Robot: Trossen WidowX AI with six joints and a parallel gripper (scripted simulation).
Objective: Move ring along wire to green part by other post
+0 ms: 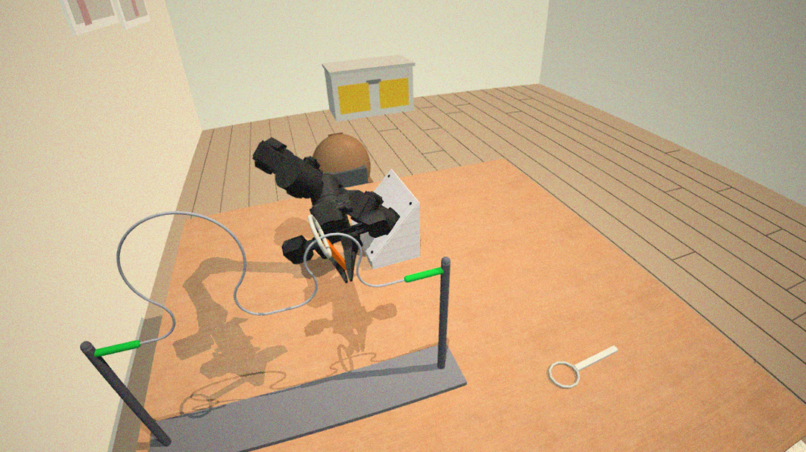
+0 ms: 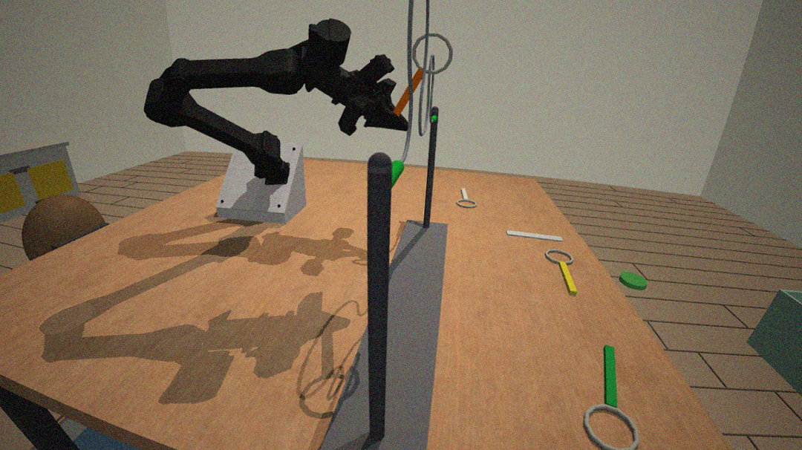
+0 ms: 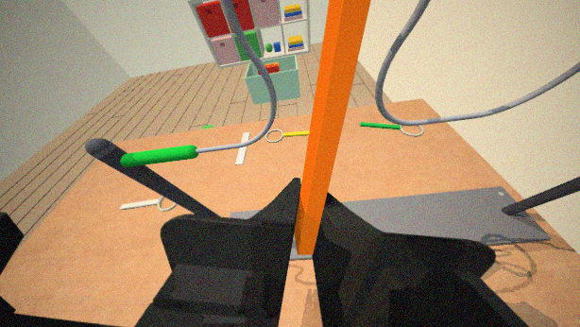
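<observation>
My gripper tip is 9 cm below the orange-handled ring, 2 cm to the left of it and 1 cm short of it. From my gripper tip the other things lie so: white strip: 35 cm ahead, 28 cm below, 15 cm to the left; green-handled ring: 35 cm to the right, 29 cm ahead, 27 cm below; ring with handle: 36 cm ahead, 27 cm below, 1 cm to the right.
</observation>
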